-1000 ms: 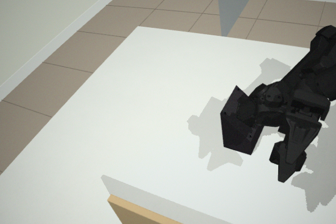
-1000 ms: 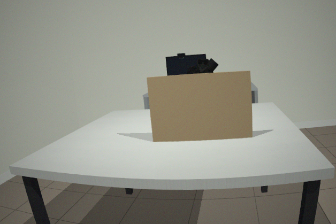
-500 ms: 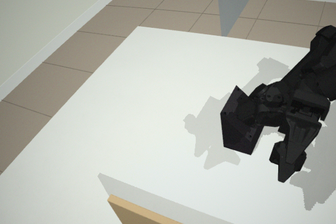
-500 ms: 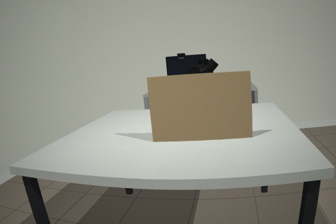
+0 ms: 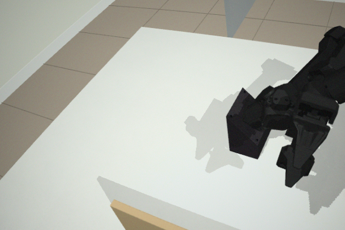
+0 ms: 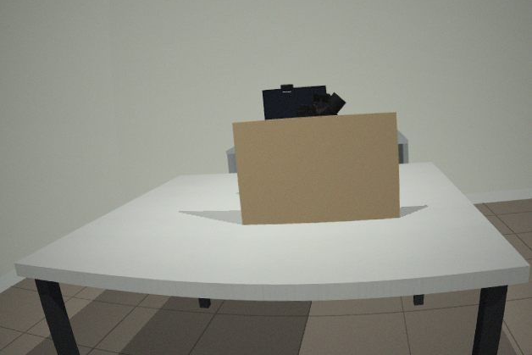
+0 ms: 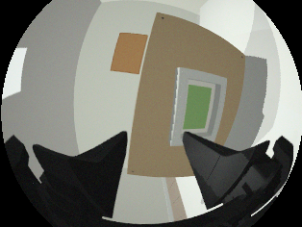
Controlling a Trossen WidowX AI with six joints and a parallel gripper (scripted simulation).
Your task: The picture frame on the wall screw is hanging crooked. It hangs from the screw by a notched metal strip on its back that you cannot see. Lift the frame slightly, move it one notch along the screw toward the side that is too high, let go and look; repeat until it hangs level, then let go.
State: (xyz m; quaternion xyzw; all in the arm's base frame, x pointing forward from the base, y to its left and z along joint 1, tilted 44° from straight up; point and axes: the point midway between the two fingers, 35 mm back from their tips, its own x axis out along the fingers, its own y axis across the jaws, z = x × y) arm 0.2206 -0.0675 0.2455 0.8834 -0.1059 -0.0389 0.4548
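Right now the picture frame is 13 cm ahead of my gripper tip, 3 cm to the right of it and 11 cm below it. Round my gripper tip: tan wall board 15 cm ahead, 2 cm to the right, 12 cm below.
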